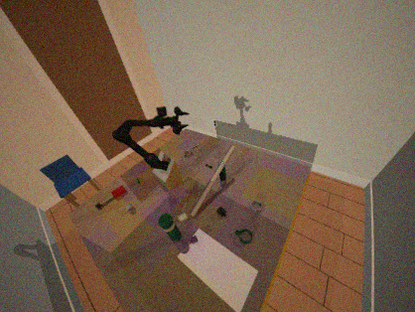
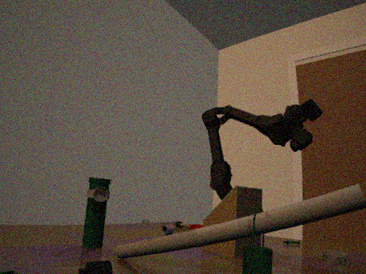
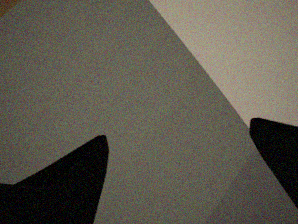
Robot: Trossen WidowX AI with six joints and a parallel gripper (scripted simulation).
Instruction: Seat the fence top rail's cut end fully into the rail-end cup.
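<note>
My gripper tip is 51 cm to the left of the pale brace band, 27 cm above it and 25 cm short of it. Round my gripper tip: dark object (40 cm below, 40 cm ahead, 30 cm to the right); then green loop cap (32 cm below, 26 cm ahead, 4 cm to the right).
</note>
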